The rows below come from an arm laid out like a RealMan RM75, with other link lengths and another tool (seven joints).
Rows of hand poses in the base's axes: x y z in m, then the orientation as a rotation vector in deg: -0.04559 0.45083 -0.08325 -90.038 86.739 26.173; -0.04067 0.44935 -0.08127 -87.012 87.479 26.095; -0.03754 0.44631 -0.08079 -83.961 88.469 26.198; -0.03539 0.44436 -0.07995 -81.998 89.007 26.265; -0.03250 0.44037 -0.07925 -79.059 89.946 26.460; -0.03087 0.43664 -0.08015 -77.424 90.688 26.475; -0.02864 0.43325 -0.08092 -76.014 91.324 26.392; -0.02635 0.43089 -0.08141 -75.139 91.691 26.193; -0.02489 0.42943 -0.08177 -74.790 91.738 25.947; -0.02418 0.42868 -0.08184 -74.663 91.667 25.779; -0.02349 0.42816 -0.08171 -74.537 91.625 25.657; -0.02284 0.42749 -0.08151 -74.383 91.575 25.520; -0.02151 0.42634 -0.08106 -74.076 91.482 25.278; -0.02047 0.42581 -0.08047 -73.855 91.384 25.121; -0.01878 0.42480 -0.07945 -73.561 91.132 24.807; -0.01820 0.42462 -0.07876 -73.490 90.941 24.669; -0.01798 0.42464 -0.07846 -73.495 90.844 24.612; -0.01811 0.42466 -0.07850 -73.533 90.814 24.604; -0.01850 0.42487 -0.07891 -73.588 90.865 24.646; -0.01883 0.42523 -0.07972 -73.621 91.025 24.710
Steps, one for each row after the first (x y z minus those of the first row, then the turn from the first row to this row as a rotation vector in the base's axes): 0.00492 -0.00148 0.00198 1.665 -0.032 -2.115; 0.00805 -0.00452 0.00246 3.281 0.244 -4.291; 0.01020 -0.00647 0.00330 4.357 0.378 -5.655; 0.01309 -0.01046 0.00400 5.923 0.755 -7.722; 0.01472 -0.01419 0.00310 6.639 1.072 -9.002; 0.01695 -0.01758 0.00233 7.213 1.295 -10.143; 0.01924 -0.01994 0.00184 7.520 1.328 -10.899; 0.02070 -0.02140 0.00148 7.624 1.174 -11.228; 0.02141 -0.02215 0.00141 7.673 1.010 -11.344; 0.02210 -0.02267 0.00154 7.726 0.894 -11.453; 0.02275 -0.02334 0.00174 7.796 0.760 -11.581; 0.02408 -0.02449 0.00219 7.943 0.518 -11.828; 0.02512 -0.02502 0.00278 8.071 0.333 -11.986; 0.02681 -0.02603 0.00380 8.258 -0.060 -12.190; 0.02739 -0.02621 0.00449 8.343 -0.281 -12.213; 0.02761 -0.02619 0.00479 8.365 -0.382 -12.193; 0.02748 -0.02617 0.00475 8.352 -0.403 -12.161; 0.02709 -0.02596 0.00434 8.308 -0.337 -12.131; 0.02676 -0.02560 0.00353 8.233 -0.186 -12.150
